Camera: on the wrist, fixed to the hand. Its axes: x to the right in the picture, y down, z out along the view.
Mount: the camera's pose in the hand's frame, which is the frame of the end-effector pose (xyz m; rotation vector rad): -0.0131 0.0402 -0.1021 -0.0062 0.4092 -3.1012
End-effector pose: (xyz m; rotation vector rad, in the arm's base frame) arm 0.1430 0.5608 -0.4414 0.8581 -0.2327 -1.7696
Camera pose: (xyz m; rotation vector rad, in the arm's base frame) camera 0.2411 0.5828 -0.4872 -0.4338 -0.9531 1.1074
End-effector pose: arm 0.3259 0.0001 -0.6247 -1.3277 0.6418 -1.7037
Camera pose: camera 0.2426 -0.0195 -0.6946 0.3777 1.0394 1.1094
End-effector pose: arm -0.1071 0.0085 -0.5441 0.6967 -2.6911 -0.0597
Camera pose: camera -0.0790 0.0550 -0.4478 2.7937 0.7706 -0.4356
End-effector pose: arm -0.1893 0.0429 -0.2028 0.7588 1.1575 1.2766
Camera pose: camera -0.2972 0.0213 -0.1925 -1.3726 0.9801 -1.3066
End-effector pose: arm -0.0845 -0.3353 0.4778 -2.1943 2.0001 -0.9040
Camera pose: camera -0.1652 -0.2944 0.5413 1.5503 1.7754 0.2867
